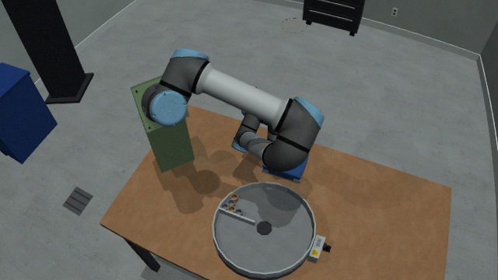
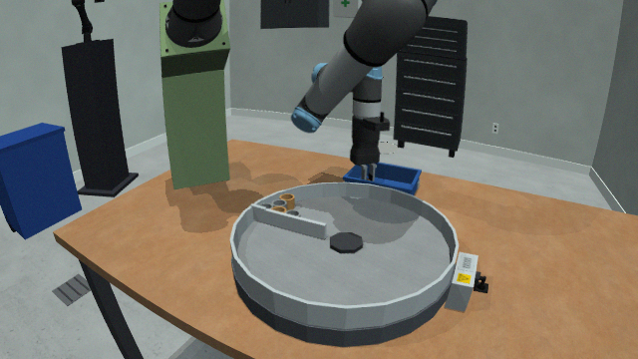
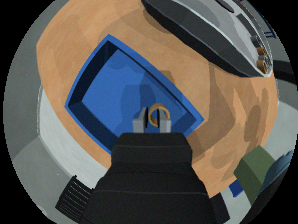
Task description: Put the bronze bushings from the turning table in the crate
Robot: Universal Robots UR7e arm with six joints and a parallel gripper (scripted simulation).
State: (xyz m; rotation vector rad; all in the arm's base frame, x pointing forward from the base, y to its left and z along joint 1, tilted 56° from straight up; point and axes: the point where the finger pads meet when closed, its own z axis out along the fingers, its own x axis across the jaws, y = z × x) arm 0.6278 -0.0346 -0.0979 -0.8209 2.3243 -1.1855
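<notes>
Right now the blue crate is 50 mm ahead of my hand and 10 mm to the left of it. The rest, counted from my hand: grey turning table (350 mm to the right, 60 mm behind, 20 mm above).
</notes>
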